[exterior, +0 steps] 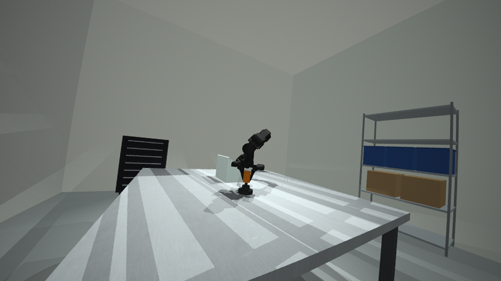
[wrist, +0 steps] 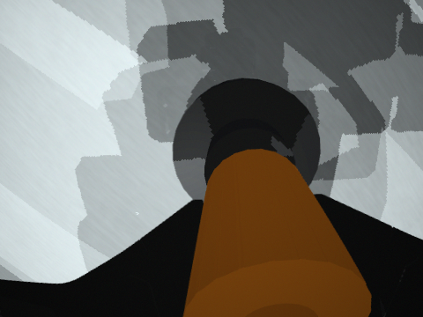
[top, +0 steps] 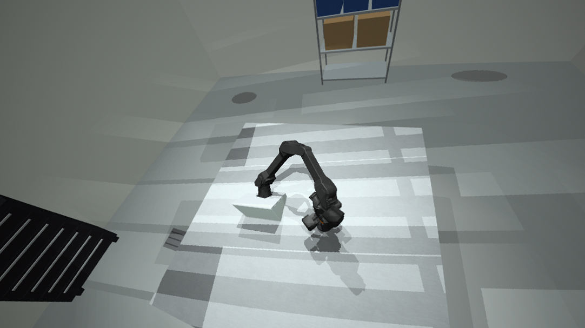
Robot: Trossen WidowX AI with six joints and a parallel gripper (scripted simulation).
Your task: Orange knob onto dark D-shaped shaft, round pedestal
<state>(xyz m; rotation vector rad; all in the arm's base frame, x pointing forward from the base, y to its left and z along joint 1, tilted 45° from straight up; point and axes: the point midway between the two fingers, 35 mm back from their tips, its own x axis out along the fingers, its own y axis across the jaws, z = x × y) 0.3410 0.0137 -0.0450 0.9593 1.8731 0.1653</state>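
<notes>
The orange knob lies 20 mm above my gripper tip. Round my gripper tip: dark round pedestal: 40 mm below.
</notes>
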